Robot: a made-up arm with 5 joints.
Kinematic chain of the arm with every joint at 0, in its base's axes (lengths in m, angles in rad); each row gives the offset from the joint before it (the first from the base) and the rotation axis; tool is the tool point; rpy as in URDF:
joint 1: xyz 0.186 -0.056 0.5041 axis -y
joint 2: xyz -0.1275 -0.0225 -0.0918 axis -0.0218 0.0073 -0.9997
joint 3: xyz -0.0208 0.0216 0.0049 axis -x
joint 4: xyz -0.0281 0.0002 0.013 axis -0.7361 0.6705 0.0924
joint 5: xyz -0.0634 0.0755 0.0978 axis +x
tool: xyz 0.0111 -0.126 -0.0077 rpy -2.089 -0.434 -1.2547
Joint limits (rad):
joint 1: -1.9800..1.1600
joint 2: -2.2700..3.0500
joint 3: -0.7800..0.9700
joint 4: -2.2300..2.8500
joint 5: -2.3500..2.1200
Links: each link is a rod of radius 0.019 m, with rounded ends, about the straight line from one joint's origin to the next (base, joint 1, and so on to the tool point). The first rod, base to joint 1, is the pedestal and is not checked.
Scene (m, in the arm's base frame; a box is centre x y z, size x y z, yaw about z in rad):
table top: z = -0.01
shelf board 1: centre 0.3 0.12 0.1 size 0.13 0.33 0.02 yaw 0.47
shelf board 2: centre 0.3 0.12 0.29 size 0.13 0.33 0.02 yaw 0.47
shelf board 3: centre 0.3 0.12 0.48 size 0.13 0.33 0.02 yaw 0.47
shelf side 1: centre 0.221 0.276 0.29 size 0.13 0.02 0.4 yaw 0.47
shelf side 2: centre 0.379 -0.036 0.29 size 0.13 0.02 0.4 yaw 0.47
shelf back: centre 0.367 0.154 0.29 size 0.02 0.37 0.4 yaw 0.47
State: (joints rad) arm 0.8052 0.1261 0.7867 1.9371 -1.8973
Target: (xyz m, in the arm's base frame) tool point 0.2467 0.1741 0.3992
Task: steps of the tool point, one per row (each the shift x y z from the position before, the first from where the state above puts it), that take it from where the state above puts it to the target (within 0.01 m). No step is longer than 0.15 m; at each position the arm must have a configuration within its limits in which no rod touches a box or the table.
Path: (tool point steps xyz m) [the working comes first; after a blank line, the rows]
Joints at the target: 0.9421 0.2860 0.2069 1.3785 -1.8127
Straight joint move there: touches shelf board 2.

1: -0.0561 0.0690 0.0158
2: -0.0824 0.0467 0.0257
3: -0.0947 0.0150 0.0390
4: -0.0892 -0.0190 0.0536
5: -0.0672 -0.0488 0.0657
6: 0.0481 0.0249 -0.0116
7: 0.0497 0.0131 -0.0012
8: 0.0464 0.0012 0.0069
9: 0.0395 -0.0093 0.0116
10: 0.0311 -0.0174 0.0117
11: 0.0320 0.0305 0.0097
12: 0.0393 0.0191 0.0007
13: 0.0402 0.0070 -0.0104

